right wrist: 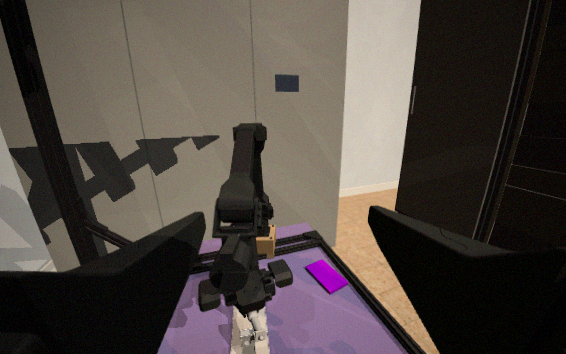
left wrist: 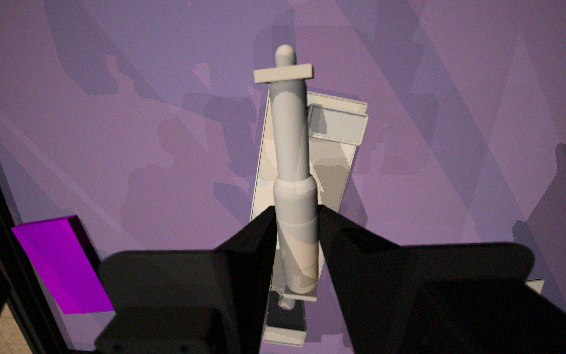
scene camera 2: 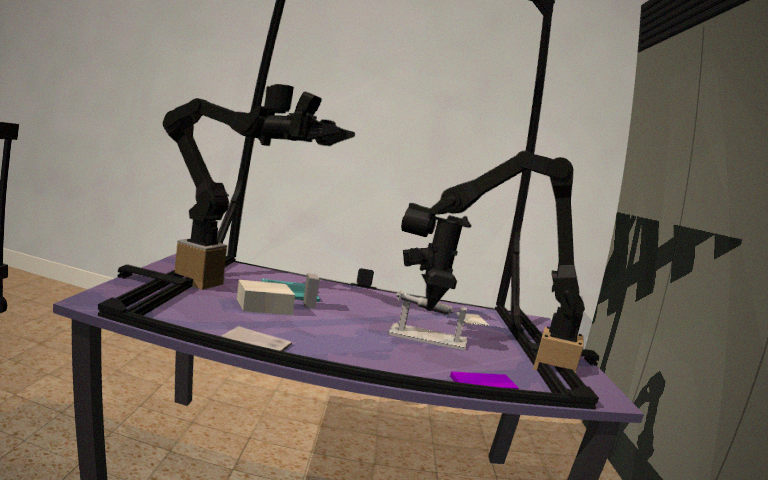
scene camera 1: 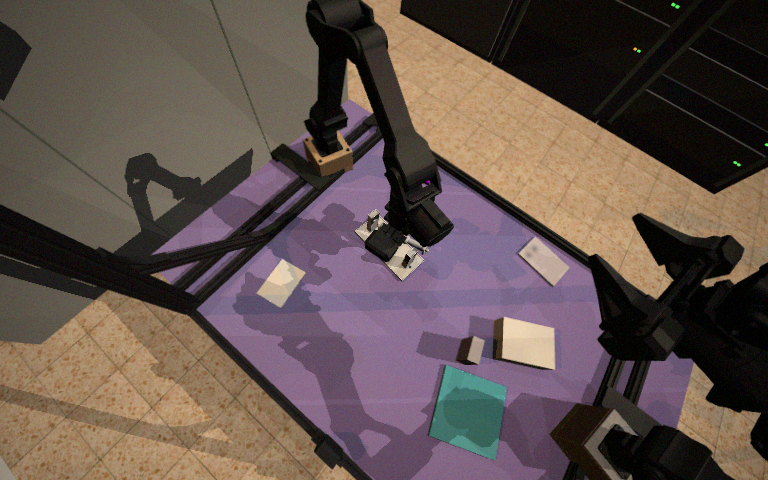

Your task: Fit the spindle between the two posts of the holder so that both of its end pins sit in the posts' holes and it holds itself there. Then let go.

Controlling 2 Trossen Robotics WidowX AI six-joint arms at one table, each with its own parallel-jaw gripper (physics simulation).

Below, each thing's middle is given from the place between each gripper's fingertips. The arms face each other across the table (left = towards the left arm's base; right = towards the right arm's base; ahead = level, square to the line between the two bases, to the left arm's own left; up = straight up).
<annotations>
The spindle (left wrist: 295, 191) lies 10 mm to the right of my left hand and 10 mm above it.
I see my right gripper 5 cm past the spindle, 23 cm to the right of it and 35 cm above it.
</annotations>
